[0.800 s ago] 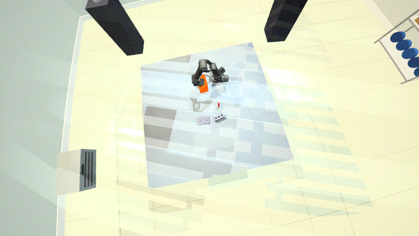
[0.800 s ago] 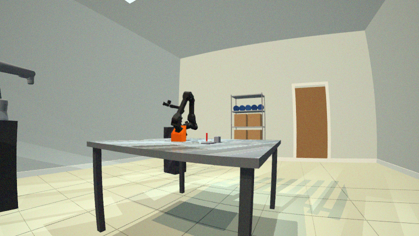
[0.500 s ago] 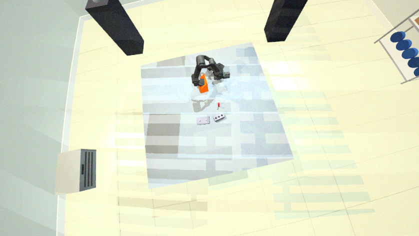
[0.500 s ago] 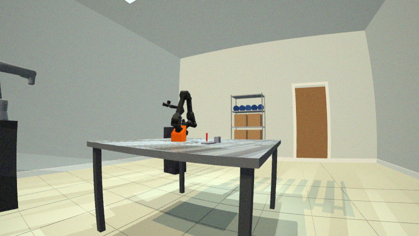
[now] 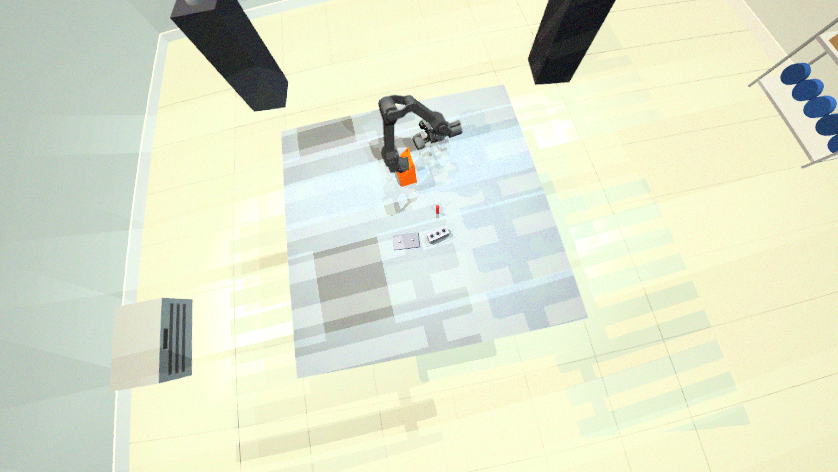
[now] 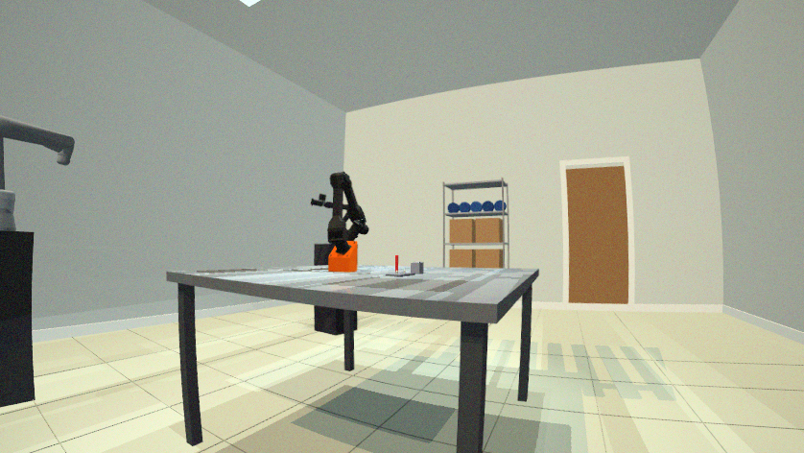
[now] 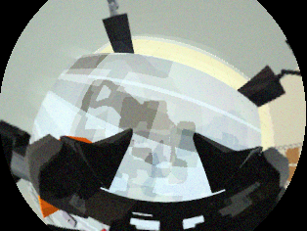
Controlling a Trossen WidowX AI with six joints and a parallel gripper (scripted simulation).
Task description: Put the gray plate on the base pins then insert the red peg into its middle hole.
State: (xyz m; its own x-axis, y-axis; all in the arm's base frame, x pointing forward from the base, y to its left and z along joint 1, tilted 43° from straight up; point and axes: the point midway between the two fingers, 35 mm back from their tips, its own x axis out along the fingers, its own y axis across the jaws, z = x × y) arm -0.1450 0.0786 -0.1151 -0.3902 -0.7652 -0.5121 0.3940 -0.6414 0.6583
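My gripper tip is now 50 cm short of the gray plate and 4 cm above it. The rest, counted from my gripper tip: red peg 38 cm ahead, 1 cm to the left, 4 cm below.
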